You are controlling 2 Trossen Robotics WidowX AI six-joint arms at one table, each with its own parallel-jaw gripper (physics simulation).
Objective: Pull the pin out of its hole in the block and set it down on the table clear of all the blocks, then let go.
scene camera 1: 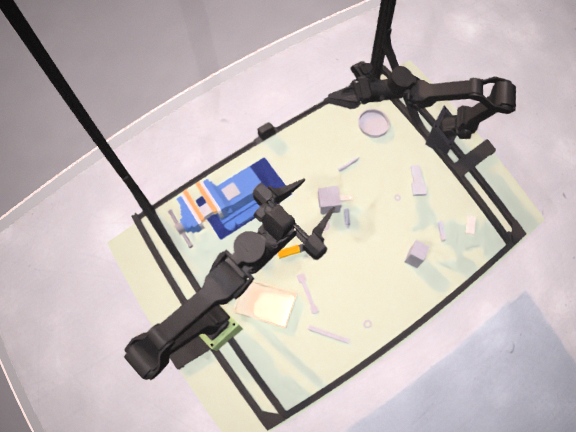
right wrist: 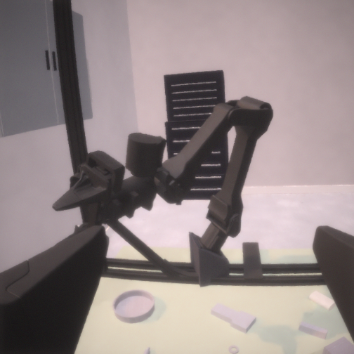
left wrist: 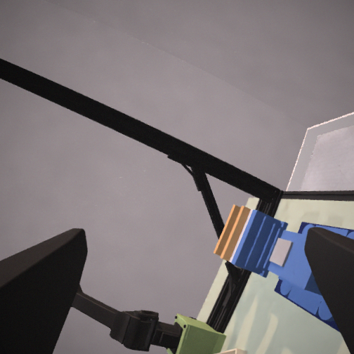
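Seen in the pictures: left gripper, fingertip midpoint: (scene camera 1: 325, 98); right gripper, fingertip midpoint: (scene camera 1: 319, 193); left arm's base, link origin: (scene camera 1: 447, 126); right arm's base, link origin: (scene camera 1: 212, 323).
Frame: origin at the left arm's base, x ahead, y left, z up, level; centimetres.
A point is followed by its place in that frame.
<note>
A grey-lilac block (scene camera 1: 329, 198) @(y -19.7, x 40.6, z -3.1 cm) lies near the middle of the table, with a short pale pink pin (scene camera 1: 346, 198) @(y -16.0, x 37.0, z -5.5 cm) sticking out of its side. A second grey-lilac block (scene camera 1: 417, 253) @(y 9.8, x 42.2, z -0.1 cm) (right wrist: 340, 346) lies further right, partly cut off in the right wrist view. My right gripper (scene camera 1: 318, 195) @(y -16.1, x 54.3, z 33.2 cm) is open and empty. From above, its fingertips appear near the first block; its height above the table is unclear. My left gripper (scene camera 1: 331, 98) @(y -30.2, x 27.1, z 22.6 cm) (left wrist: 197, 241) is open and empty, raised near the table's far edge beside the round dish. The first block and its pin do not show in either wrist view.
A blue model with orange stripes (scene camera 1: 240, 192) @(y -41.1, x 53.2, z -0.6 cm) (left wrist: 255, 245), a tan tray (scene camera 1: 245, 300) @(y -24.3, x 76.9, z -8.8 cm), an orange piece (scene camera 1: 289, 251) @(y -21.5, x 58.6, z -7.3 cm) and a round dish (scene camera 1: 374, 123) @(y -21.6, x 8.0, z -8.8 cm) (right wrist: 134, 306) are on the table. A small grey bar (scene camera 1: 347, 218) @(y -12.8, x 41.4, z -7.5 cm) lies beside the first block. Dark rails (scene camera 1: 350, 372) @(y 11.5, x 79.0, z -7.1 cm) border the table.
</note>
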